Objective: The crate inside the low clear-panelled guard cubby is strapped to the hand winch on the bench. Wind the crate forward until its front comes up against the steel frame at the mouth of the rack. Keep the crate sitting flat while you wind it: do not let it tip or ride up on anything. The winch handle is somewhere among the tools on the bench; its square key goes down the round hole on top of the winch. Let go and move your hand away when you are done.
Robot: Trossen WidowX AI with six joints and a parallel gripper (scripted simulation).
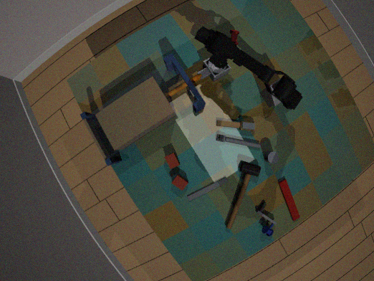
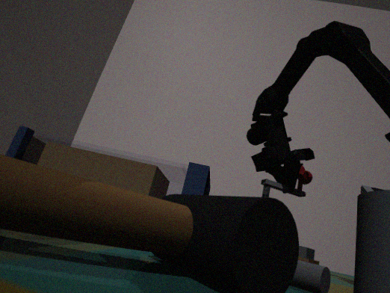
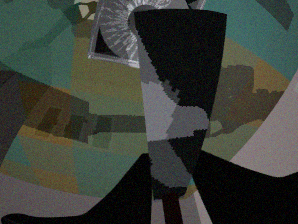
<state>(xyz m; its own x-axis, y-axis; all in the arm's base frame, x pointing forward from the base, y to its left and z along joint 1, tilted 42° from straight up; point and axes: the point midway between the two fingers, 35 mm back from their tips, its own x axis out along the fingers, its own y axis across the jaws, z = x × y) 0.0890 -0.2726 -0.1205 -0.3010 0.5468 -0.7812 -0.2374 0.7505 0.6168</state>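
Right now my gripper tip is 50 mm below the red knob, 30 mm past it and 10 mm to the left of it. The rest, counted from my gripper tip: red-knobbed crank (20 mm above); grey winch (140 mm below, 50 mm ahead, 10 mm to the left); blue steel frame (220 mm ahead, 70 mm below).
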